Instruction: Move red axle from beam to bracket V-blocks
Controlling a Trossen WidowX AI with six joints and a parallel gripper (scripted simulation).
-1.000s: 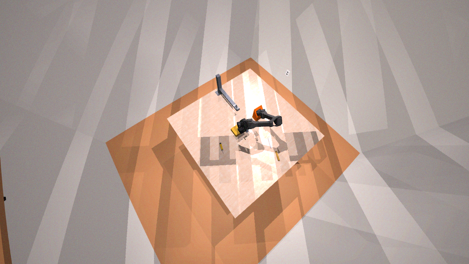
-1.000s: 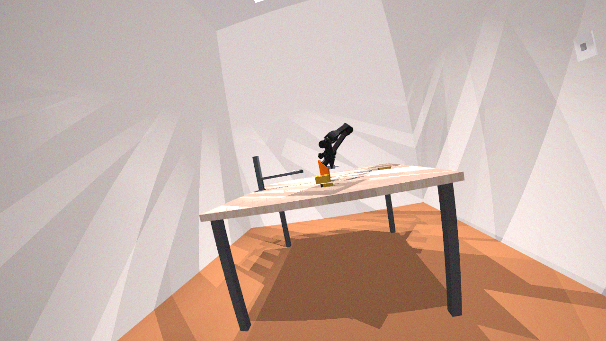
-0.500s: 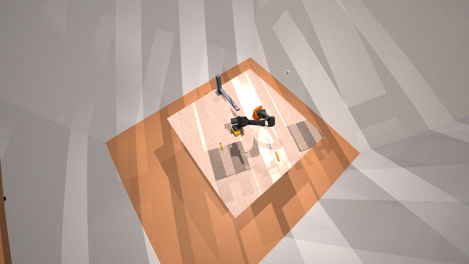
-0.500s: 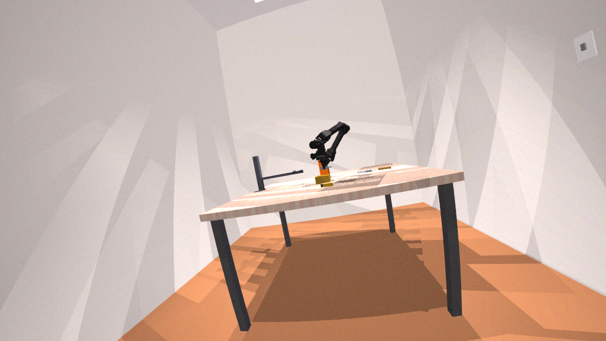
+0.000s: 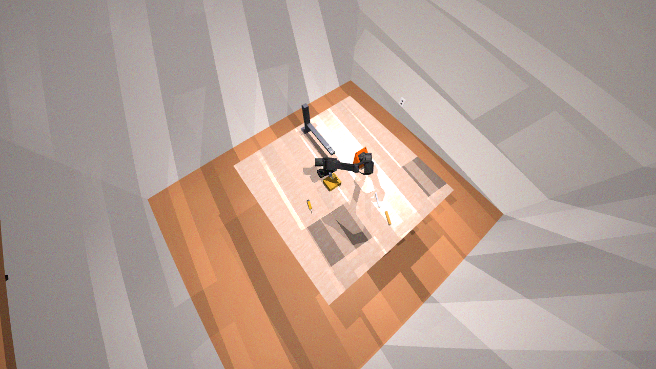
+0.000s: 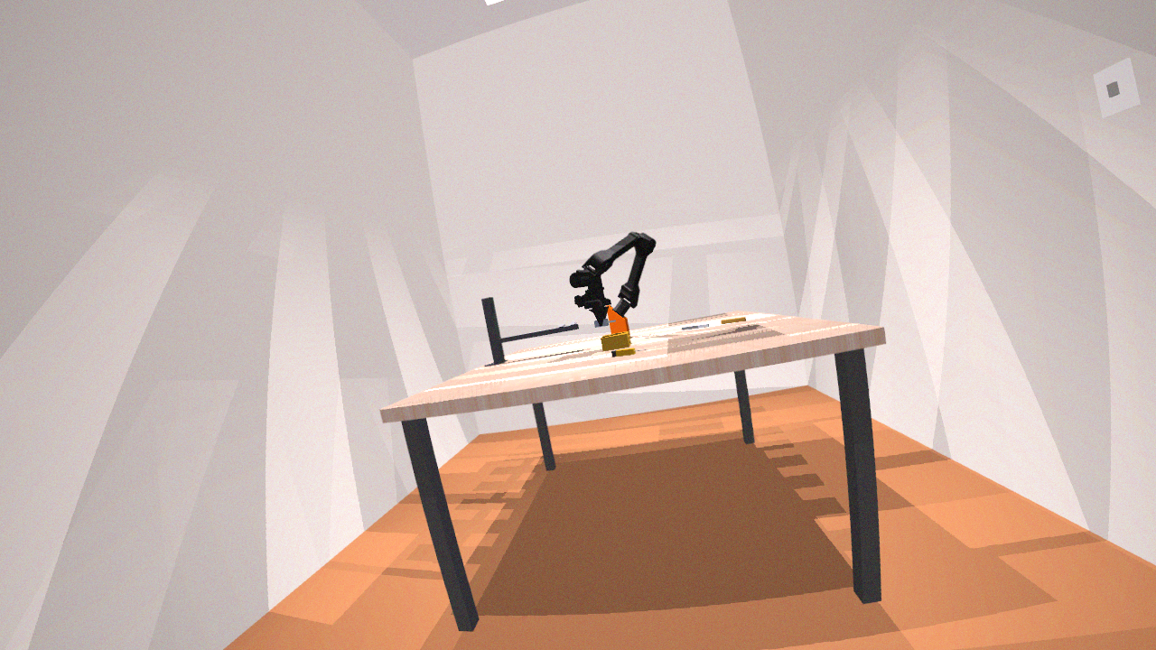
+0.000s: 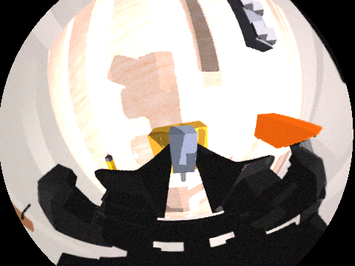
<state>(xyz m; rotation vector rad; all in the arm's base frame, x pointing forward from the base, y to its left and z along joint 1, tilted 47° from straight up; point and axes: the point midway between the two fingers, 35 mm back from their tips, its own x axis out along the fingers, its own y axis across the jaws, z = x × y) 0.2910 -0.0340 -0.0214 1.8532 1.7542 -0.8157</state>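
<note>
Right now my gripper tip is 4 cm to the right of the yellow beam and 7 cm above it. Also, from my gripper tip: orange bar 17 cm behind, 52 cm to the left, 8 cm below; then thin pale rod 20 cm behind, 36 cm to the left, 9 cm below; then small block 2 cm to the left, 1 cm above.
</note>
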